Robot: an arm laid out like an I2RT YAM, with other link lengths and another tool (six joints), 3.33 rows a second.
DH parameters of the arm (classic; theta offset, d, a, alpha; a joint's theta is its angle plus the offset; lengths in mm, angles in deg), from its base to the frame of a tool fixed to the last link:
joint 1: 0 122.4 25.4 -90
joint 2: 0 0 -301 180
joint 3: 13.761 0 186.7 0
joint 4: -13.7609 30.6 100.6 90
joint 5: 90 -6.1 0 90
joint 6: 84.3 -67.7 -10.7 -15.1
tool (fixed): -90 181.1 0 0
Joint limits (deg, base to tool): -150..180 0..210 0..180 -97..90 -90..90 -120..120
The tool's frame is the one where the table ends.
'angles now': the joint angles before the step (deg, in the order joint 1, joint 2, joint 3, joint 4, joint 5, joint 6). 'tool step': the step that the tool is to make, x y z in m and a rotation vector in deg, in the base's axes. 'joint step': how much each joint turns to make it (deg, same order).
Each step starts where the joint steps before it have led.
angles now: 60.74, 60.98, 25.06, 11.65, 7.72, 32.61
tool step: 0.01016, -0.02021, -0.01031, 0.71, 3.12, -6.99
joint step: -2.45, -2.64, -2.48, -1.89, 2.82, 4.75
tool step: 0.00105, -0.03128, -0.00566, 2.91, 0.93, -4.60
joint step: -4.62, -6.59, -4.20, -0.88, -1.04, 2.19
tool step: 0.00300, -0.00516, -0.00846, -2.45, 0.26, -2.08
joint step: -0.49, -0.14, -0.17, -2.01, 1.97, -0.45
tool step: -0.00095, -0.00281, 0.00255, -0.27, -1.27, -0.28
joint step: 0.01, -1.26, 0.25, -0.77, 0.78, -0.95
